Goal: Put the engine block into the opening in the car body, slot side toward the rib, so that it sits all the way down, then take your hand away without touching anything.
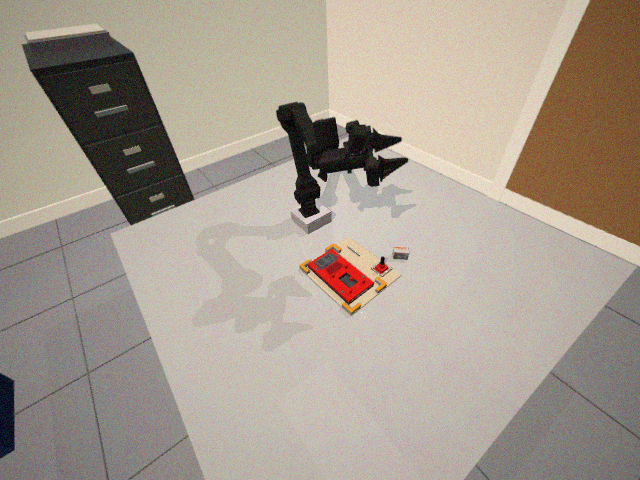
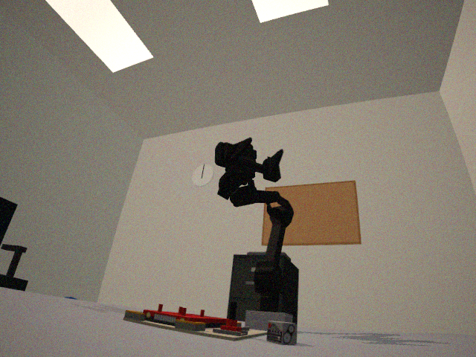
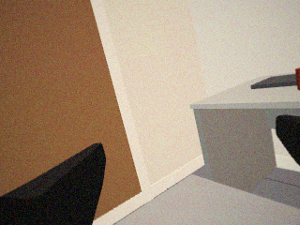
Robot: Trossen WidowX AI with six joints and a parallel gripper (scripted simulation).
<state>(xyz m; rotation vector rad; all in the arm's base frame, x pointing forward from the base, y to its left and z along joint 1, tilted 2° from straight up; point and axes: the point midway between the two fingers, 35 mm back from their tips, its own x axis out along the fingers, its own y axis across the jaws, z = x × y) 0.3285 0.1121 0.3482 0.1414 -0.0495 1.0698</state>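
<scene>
Right now my gripper tip is 40 cm above the grey engine block and 5 cm to the right of it.
</scene>
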